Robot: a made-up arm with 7 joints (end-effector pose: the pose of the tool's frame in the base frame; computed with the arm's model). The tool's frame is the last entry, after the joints.
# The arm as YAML. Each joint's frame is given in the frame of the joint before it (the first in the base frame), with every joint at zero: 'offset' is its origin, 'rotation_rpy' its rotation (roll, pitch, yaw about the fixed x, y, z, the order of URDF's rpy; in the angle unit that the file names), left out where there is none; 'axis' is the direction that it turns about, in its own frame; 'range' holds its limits. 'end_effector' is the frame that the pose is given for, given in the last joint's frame.
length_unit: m
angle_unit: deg
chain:
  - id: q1
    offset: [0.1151, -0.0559, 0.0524]
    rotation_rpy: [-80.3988, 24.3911, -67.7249]
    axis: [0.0, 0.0, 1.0]
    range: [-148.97, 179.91]
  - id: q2
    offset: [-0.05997, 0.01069, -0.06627]
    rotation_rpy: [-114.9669, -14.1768, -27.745]
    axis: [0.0, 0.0, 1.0]
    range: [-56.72, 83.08]
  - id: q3
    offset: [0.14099, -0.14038, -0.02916]
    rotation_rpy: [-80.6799, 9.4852, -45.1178]
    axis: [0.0, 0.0, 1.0]
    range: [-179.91, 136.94]
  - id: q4
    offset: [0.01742, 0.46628, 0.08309]
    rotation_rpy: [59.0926, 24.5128, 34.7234]
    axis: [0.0, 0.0, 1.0]
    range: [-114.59, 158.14]
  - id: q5
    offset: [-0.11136, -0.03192, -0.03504]
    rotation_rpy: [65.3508, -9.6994, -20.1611]
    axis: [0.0, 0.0, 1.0]
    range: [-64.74, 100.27]
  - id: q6
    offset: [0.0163, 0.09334, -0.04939]
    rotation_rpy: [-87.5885, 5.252, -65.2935]
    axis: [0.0, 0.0, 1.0]
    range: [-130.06, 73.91]
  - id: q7
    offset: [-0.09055, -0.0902, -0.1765]
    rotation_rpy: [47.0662, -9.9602, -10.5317]
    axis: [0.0, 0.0, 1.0]
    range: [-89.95, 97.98]
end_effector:
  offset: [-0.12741, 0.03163, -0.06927]
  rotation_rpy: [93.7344, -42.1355, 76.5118]
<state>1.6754 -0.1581 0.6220 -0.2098 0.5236 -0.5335 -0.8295</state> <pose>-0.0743 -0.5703 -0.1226 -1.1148 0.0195 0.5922</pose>
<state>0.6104 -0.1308 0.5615 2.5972 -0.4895 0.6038 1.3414</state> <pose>0.3834 -0.0989 0.5953 2.4035 0.3321 -0.9871</pose>
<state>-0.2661 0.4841 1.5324 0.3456 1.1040 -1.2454 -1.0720</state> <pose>-0.2682 0.0226 -0.2311 -2.5633 -0.7385 -0.9232</pose>
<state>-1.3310 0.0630 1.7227 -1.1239 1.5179 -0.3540 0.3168</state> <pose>-0.3483 -0.5024 -0.2799 1.0579 -0.4027 2.6049</pose>
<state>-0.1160 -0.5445 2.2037 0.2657 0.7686 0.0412 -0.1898</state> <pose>0.1797 -0.2121 -0.4439 1.0809 -1.0753 -1.9394</pose>
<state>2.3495 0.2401 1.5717 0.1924 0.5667 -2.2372 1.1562</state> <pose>-0.4453 -0.1529 0.3175 -2.1457 0.3538 -1.7722</pose>
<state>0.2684 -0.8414 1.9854 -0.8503 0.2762 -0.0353 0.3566</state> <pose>-0.0690 -0.4859 -0.4213 -0.5596 -1.2510 -0.6937</pose>
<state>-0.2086 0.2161 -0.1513 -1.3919 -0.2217 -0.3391 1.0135</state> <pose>0.2167 -0.3088 0.8996 -2.3658 0.6237 -0.4232</pose>
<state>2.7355 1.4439 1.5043 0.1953 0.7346 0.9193 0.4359</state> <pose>-0.1024 -0.0163 0.3037 -0.8519 1.0677 -1.9698</pose>
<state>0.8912 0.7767 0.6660 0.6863 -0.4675 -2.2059 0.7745</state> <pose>-0.2920 -0.0791 0.3218 -2.4779 -1.2633 -1.0744</pose>
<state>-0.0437 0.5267 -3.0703 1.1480 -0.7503 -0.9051 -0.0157</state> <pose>0.1369 -0.5101 -0.0743 1.7876 1.2002 3.0503</pose>
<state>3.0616 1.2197 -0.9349 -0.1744 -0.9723 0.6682 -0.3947</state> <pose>-0.2422 0.1269 -0.4052 2.2984 -0.1797 0.6463</pose>
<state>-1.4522 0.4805 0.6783 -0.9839 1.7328 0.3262 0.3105</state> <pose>-0.2599 0.0833 -0.3858 0.7821 -0.4952 2.7329</pose>
